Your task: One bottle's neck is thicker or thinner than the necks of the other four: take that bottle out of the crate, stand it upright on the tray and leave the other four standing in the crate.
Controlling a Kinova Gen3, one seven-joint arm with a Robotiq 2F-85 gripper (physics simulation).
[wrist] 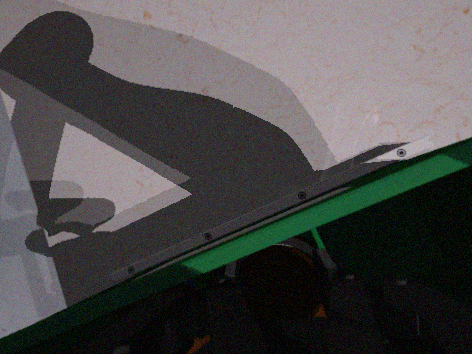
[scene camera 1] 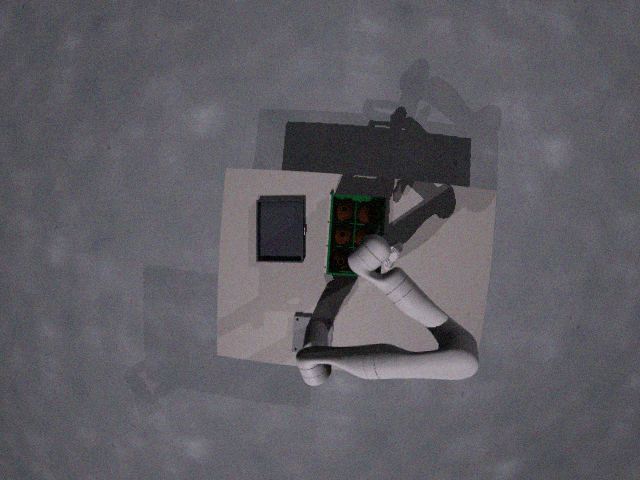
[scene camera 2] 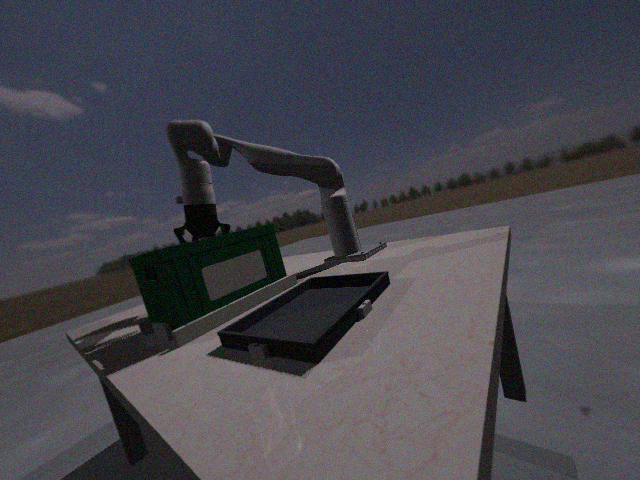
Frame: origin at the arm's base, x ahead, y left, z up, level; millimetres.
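Seen in the pictures: gripper, between the fingertips: [wrist: 277,266]; arm's base, origin of its link: [scene camera 1: 316,331] [scene camera 2: 347,253].
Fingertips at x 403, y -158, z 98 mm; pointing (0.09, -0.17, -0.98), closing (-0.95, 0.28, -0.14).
Observation:
Pixels of each thing's top centre, then the offset from my fingertips to it. "*": a spot on its surface instead. Level surfaces: height alone.
- green crate, centre of its top: [scene camera 2: 206,239] [scene camera 1: 356,235] dx +12, dy +67, dz +62 mm
- dark tray, a spot on its surface: [scene camera 2: 310,314] [scene camera 1: 278,226] * dx +11, dy +368, dz -108 mm
- bottle, a spot on its surface: [wrist: 278,293] * dx +2, dy +11, dz +12 mm
- grey rail with screws, centre of its top: [wrist: 253,216] dx +19, dy -31, dz -83 mm
- table, height of its surface: dz -113 mm
A green crate [scene camera 1: 330,232] [scene camera 2: 170,289] [wrist: 324,213] stands on the table and holds orange-brown bottles; three of them [scene camera 1: 343,210] [scene camera 1: 365,211] [scene camera 1: 341,234] show from above, the rest are under my wrist. The dark tray [scene camera 1: 280,227] [scene camera 2: 310,314] lies empty to the crate's left in the top view. My gripper [scene camera 2: 201,234] [wrist: 277,266] reaches down into the crate's near right part. In the wrist view its fingers stand on either side of the top of one bottle [wrist: 278,293] and are closed on its neck. The neck itself is dark and hard to make out.
A grey rail with screws [wrist: 251,217] runs along the crate's outer side. The arm's base plate [scene camera 1: 299,330] [scene camera 2: 356,253] is fixed near the table's edge. The table [scene camera 1: 439,289] [scene camera 2: 361,387] is pale marble.

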